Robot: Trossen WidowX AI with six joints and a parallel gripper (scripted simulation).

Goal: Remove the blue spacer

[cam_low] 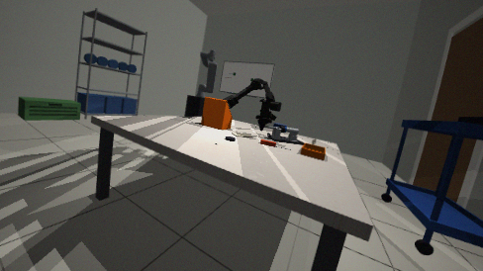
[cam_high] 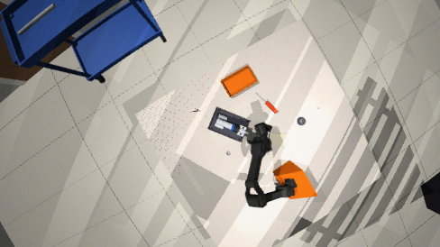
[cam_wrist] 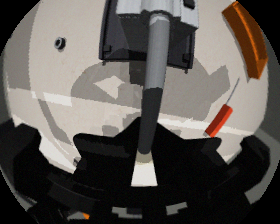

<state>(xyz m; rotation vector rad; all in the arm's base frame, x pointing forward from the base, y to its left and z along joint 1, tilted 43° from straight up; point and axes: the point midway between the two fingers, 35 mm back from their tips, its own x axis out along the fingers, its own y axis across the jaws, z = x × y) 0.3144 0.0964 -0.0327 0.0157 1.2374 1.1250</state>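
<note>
Right now the grey shaft is 6 cm ahead of my gripper tip, 5 cm to the left of it and 3 cm above it. Also, from my gripper tip: orange tray (36 cm ahead, 5 cm to the right, 4 cm below).
</note>
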